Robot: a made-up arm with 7 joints.
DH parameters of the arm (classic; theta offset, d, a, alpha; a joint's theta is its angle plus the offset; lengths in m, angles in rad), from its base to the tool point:
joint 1: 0 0.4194 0 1.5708
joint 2: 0 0.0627 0 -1.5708
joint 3: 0 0.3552 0.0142 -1.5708
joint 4: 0 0.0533 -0.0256 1.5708
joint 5: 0 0.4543 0 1.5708
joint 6: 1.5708 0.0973 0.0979 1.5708
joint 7: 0 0.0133 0 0
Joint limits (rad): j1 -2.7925..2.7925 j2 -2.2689..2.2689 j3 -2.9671..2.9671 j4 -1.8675..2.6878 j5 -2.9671..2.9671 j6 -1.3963..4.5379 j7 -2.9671..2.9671
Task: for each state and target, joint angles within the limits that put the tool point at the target. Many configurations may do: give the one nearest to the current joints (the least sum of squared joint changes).
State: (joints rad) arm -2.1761 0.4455 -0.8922 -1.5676 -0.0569 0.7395 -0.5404
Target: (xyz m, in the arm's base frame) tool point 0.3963 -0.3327 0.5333
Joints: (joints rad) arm -2.7925 0.6843 -1.3911 -1.6043 -0.1736 0.5920 -0.5404
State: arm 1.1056 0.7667 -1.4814 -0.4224 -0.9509 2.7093 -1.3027
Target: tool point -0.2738 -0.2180 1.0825
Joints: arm 0.9655 0.5533 -1.5278 -0.0644 -1.0229 2.3432 -1.3027
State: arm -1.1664 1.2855 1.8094 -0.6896 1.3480 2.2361 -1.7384
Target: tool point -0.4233 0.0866 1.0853
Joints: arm -0.8129 0.6511 1.8611 -0.6346 1.3530 1.7741 -1.7384
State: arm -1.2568 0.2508 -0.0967 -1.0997 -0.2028 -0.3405 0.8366
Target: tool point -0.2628 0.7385 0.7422
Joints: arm -1.3552 0.7561 -0.0355 -0.7068 -0.1438 -0.2467 0.8366
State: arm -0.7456 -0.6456 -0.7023 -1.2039 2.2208 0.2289 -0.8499
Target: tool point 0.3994 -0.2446 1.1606
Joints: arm -0.8809 -0.6881 -0.6378 -0.5707 2.1542 0.2652 -0.8499
